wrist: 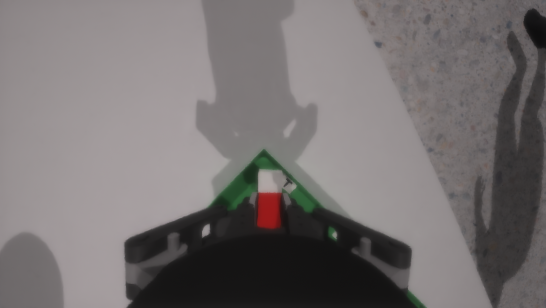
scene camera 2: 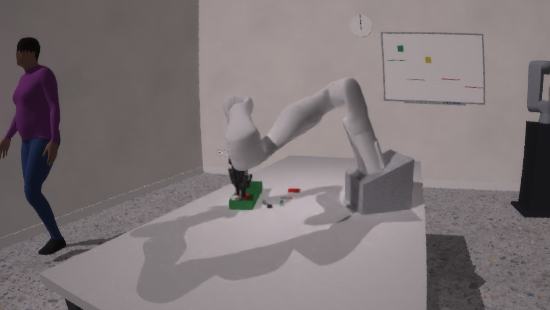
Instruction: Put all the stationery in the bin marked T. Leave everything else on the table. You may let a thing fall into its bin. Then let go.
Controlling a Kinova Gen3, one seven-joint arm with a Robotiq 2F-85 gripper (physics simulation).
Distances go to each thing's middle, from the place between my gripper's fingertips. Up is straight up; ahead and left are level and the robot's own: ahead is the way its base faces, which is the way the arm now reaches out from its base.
Scene:
I see the eraser (wrist: 269, 181) right at my hand.

